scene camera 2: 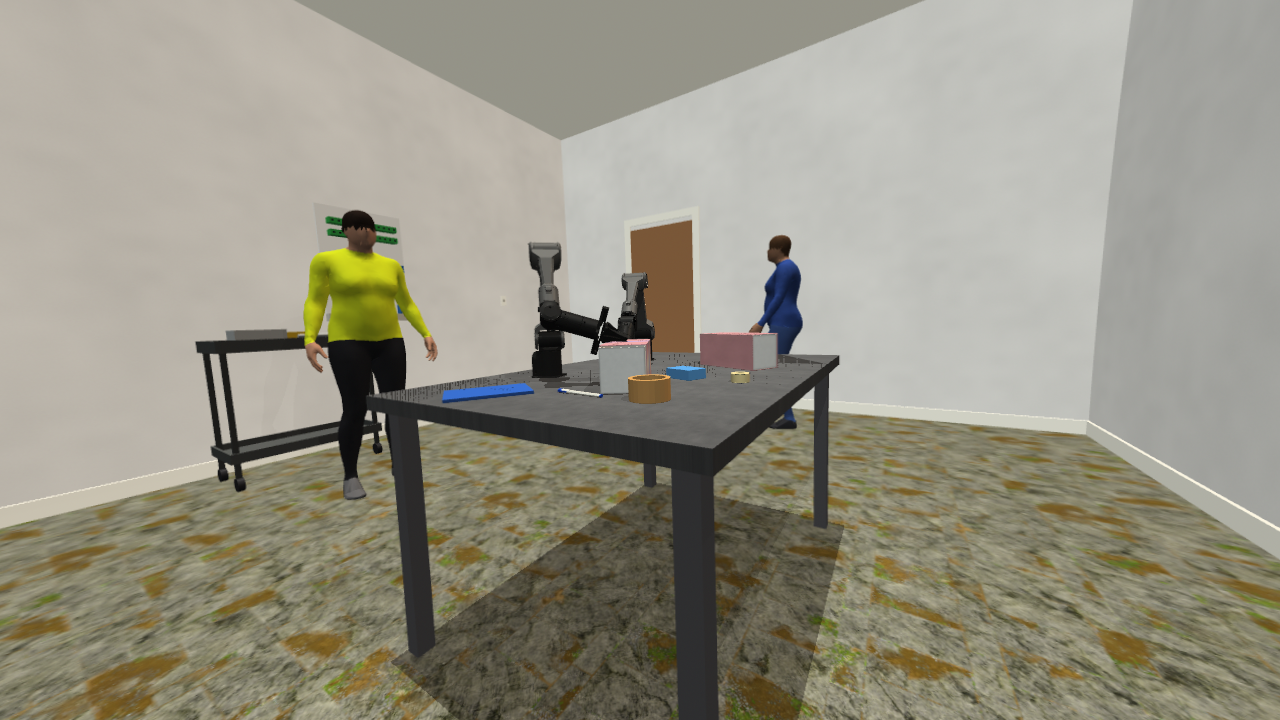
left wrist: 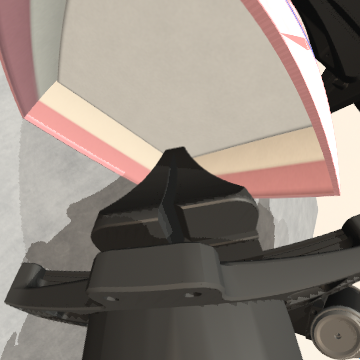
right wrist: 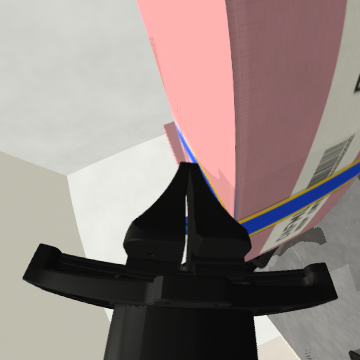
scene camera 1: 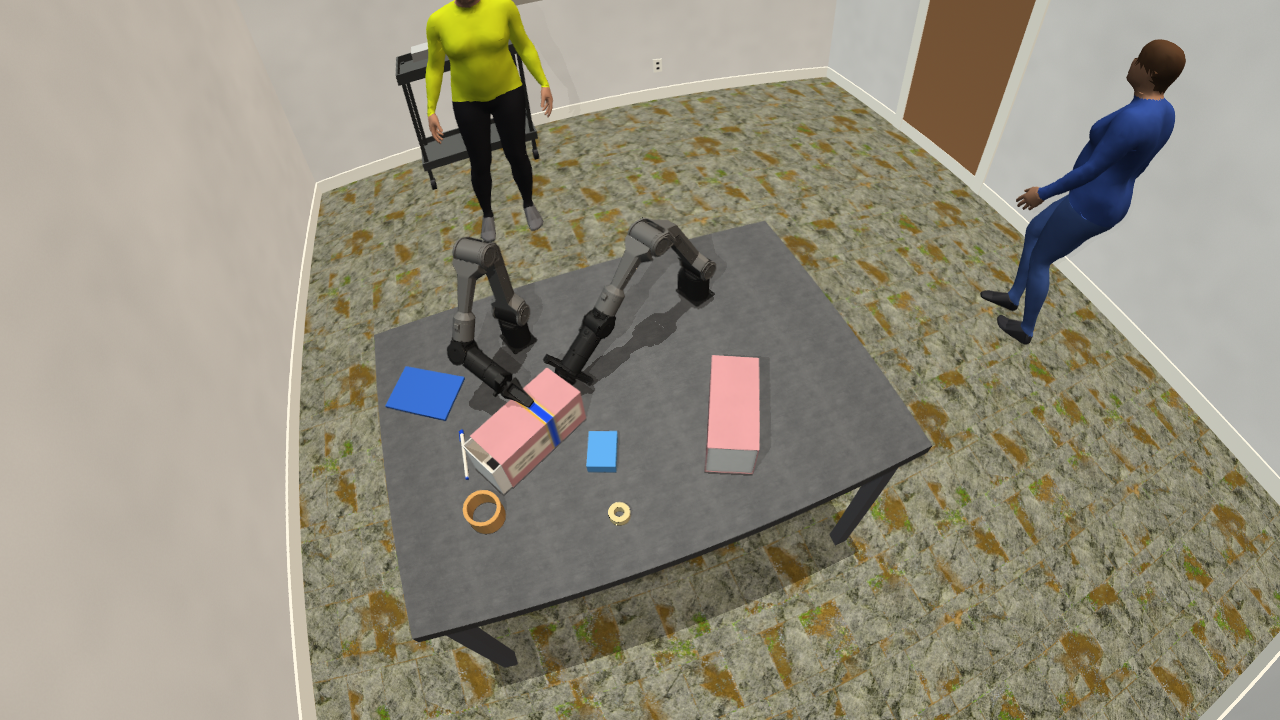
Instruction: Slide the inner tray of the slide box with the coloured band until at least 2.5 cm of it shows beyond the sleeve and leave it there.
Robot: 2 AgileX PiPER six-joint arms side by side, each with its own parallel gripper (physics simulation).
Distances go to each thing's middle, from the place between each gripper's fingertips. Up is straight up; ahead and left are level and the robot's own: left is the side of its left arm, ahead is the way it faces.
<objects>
Now: the light blue block (scene camera 1: 602, 445) 19 cm ahead of my left hand, 8 cm to the left of it and 2 cm below it. The rest, counted from my left hand: plain pink slide box (scene camera 1: 732, 446) 41 cm to the left, 22 cm ahead, 3 cm above; blue flat panel (scene camera 1: 431, 394) 36 cm to the right, 15 cm behind, 3 cm below.
My right gripper is now 140 mm to the right of the light blue block, 110 mm short of it and 110 mm above it. Also, from my right hand: plain pink slide box: 470 mm to the left, 140 mm ahead, 70 mm below; blue flat panel: 310 mm to the right, 230 mm behind, 120 mm below.
</objects>
